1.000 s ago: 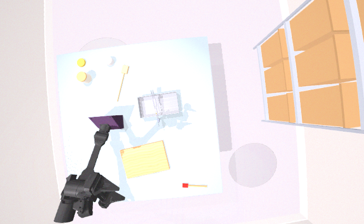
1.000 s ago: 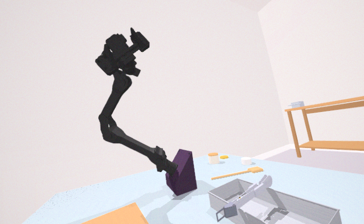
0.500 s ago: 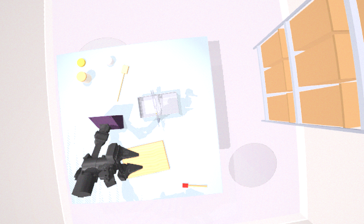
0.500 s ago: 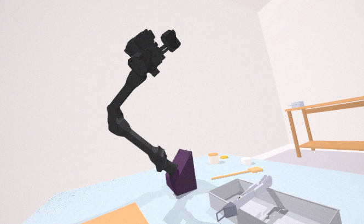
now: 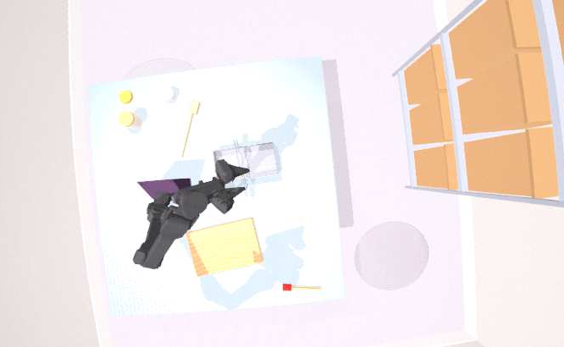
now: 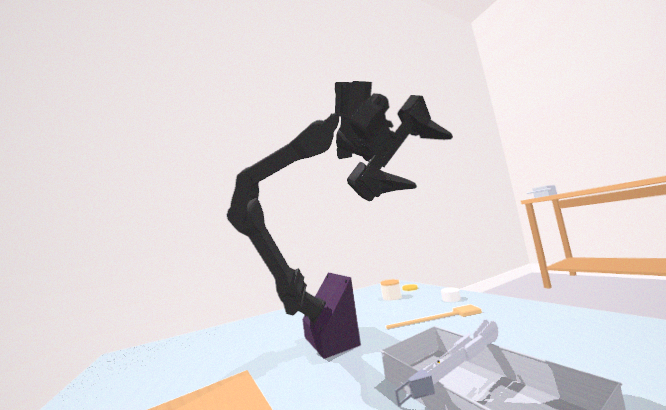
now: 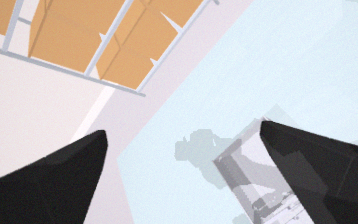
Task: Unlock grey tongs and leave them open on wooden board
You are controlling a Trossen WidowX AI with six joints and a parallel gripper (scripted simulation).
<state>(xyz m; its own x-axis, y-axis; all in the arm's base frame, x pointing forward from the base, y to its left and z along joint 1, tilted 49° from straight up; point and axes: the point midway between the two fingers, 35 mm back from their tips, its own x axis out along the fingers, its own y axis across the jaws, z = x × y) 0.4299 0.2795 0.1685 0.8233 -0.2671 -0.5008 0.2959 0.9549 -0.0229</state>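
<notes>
The roasting tin is 6 cm behind my gripper tip, 8 cm to the left of it and 36 cm below it.
</notes>
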